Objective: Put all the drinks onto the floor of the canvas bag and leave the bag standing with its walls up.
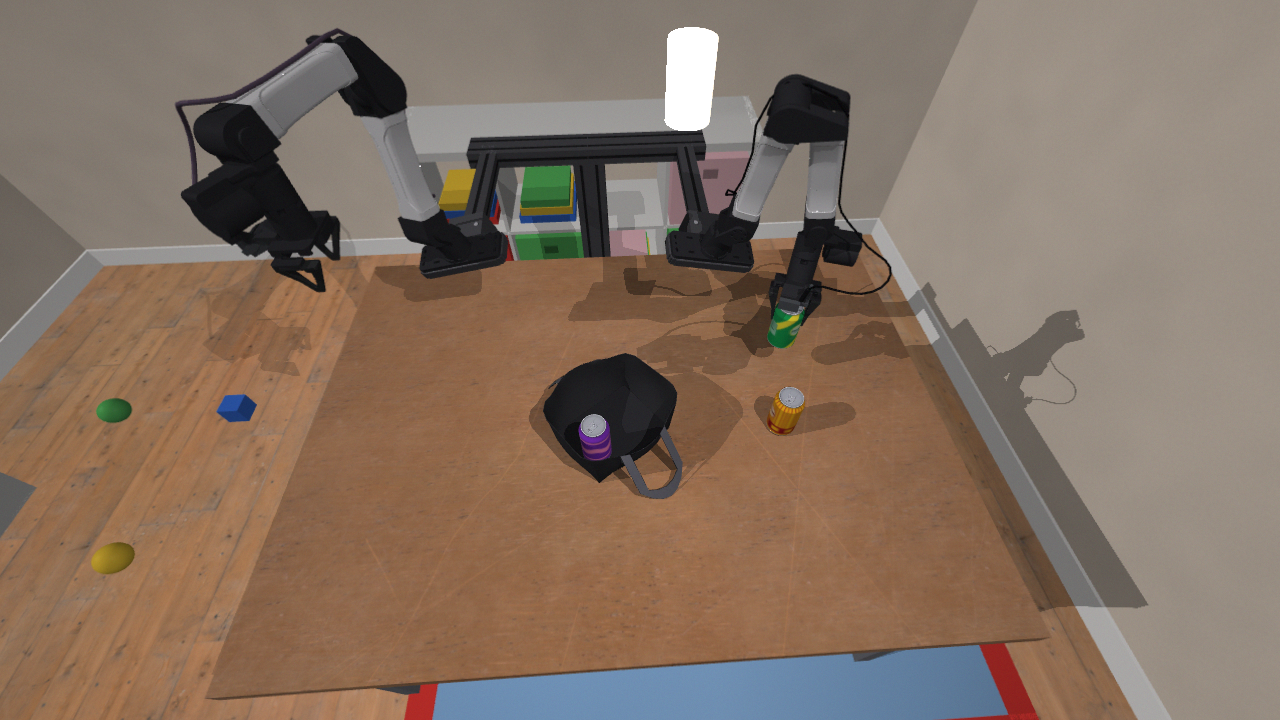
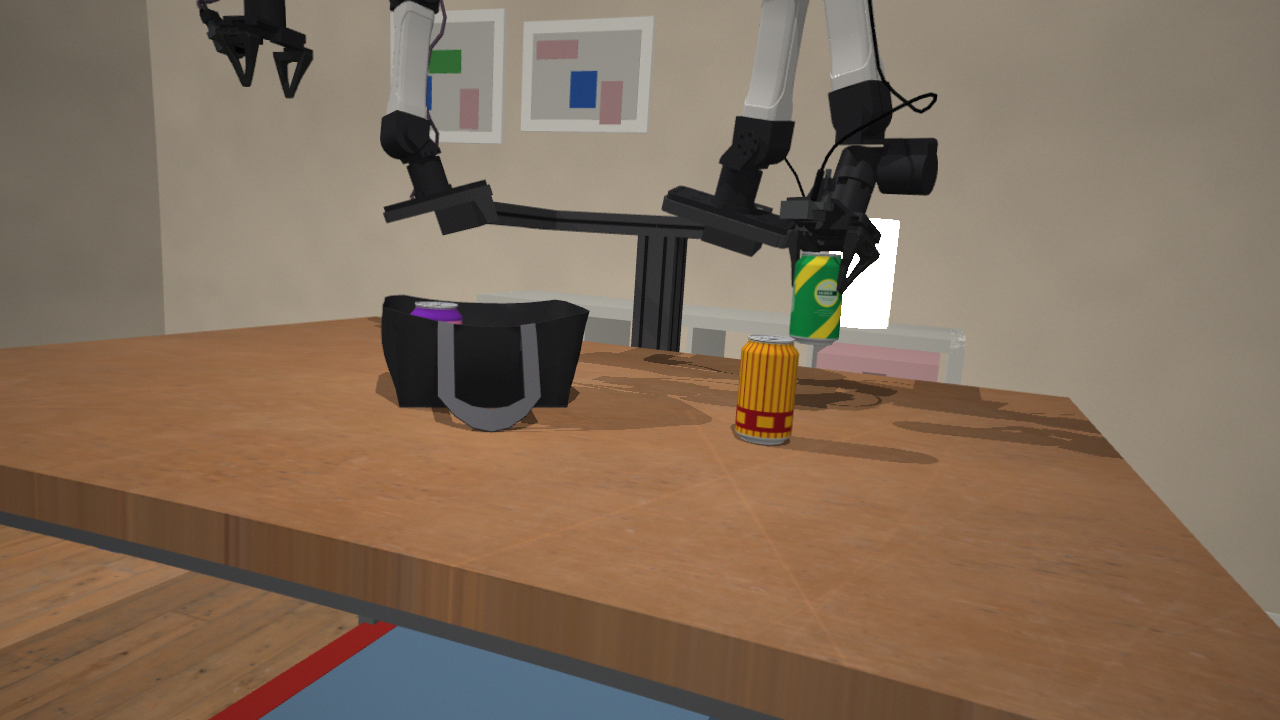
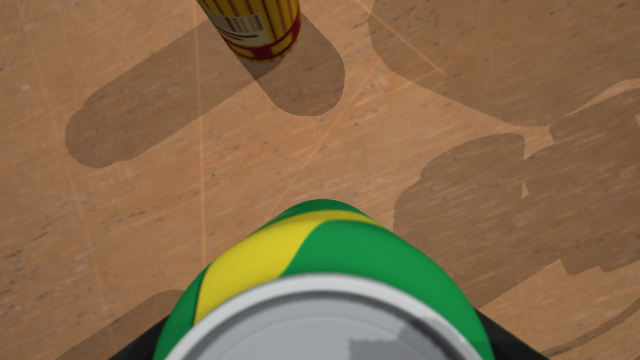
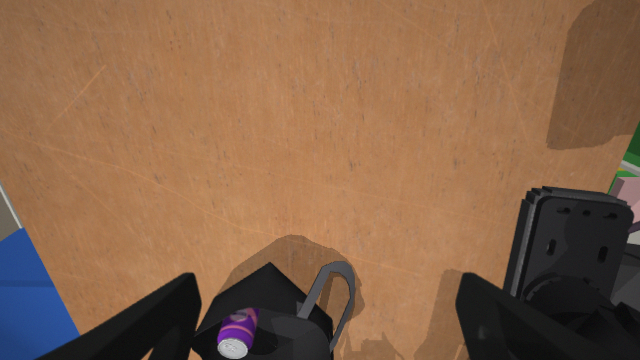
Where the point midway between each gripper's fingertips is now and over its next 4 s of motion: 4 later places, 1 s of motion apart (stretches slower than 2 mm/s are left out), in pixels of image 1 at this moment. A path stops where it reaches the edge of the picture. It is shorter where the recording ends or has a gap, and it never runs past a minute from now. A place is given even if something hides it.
My left gripper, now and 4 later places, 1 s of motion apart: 786, 321; 790, 310; 787, 307; 756, 318; 734, 323
My right gripper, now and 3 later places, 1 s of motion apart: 329, 275; 292, 328; 260, 328; 251, 322
